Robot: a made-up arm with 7 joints.
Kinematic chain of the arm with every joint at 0, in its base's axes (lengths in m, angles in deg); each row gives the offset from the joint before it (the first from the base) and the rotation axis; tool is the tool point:
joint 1: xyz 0 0.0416 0 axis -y
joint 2: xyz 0 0.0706 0 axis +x
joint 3: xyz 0 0 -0.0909 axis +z
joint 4: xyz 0 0 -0.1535 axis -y
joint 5: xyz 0 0 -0.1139 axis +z
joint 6: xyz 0 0 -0.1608 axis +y
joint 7: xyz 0 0 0 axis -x
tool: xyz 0 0 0
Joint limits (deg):
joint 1: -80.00..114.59
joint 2: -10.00..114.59
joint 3: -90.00..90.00
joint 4: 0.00..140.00
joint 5: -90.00..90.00
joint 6: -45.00..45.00
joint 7: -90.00..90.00
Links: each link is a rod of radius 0.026 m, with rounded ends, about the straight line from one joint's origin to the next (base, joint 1, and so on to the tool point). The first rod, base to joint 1, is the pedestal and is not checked.
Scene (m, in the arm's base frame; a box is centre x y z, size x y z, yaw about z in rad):
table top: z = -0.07
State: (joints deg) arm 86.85 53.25 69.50 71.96 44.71 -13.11 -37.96
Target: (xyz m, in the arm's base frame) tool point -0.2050 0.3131 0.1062
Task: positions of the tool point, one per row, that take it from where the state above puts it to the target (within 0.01 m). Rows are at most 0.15 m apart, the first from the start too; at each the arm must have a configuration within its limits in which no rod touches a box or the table.
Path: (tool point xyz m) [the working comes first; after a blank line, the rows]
Joints at the target: 87.57 79.51 68.11 108.02 44.71 -13.11 -37.96
Straight joint move there: clear.

1: -0.0919 0.4732 0.1025
2: -0.1642 0.3996 0.1076
3: -0.2050 0.3131 0.1062

